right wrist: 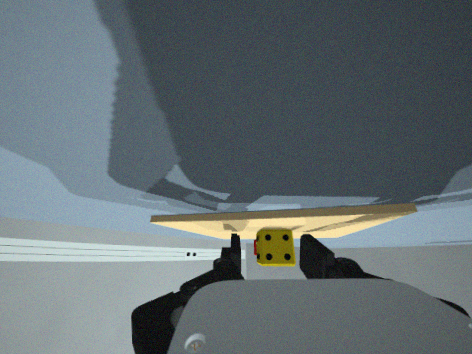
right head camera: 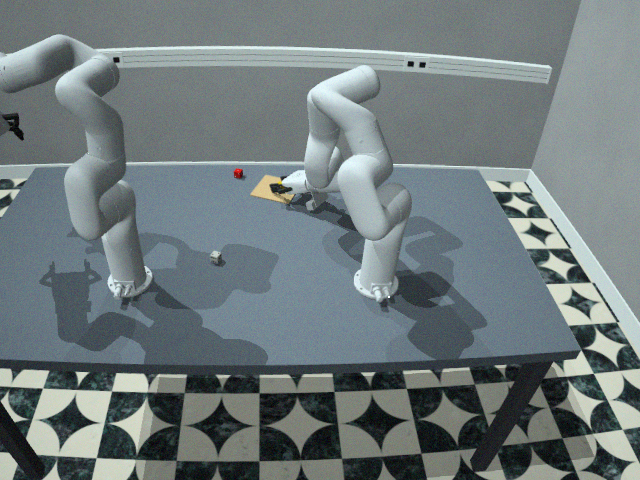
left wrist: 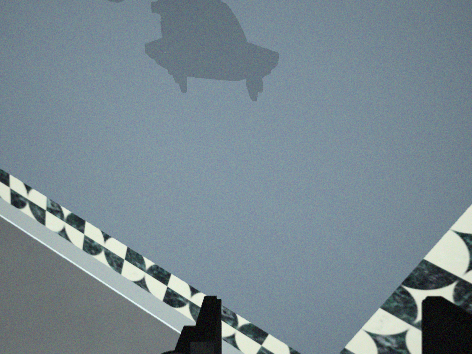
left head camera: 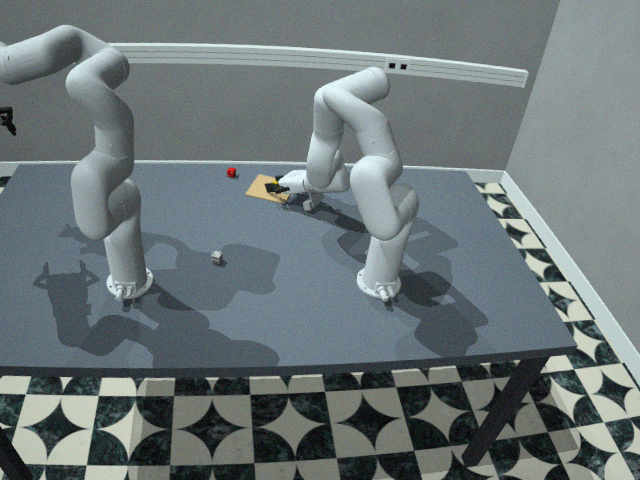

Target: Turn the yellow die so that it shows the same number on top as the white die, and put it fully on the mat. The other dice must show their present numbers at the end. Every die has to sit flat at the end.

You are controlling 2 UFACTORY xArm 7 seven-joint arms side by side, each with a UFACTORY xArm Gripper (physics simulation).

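The yellow die is at the tan mat. Its face toward the right wrist camera shows four pips; its top number cannot be read. My right gripper is low over the mat, open, with the die between its fingers and a gap on each side. The white die is on the table, its top number too small to read. My left gripper is open, high at the far left, away from the dice.
The red die is near the table's back edge, left of the mat; a sliver of red shows beside the yellow die in the right wrist view. The right arm reaches low over the table right of the mat. A wall stands behind the table.
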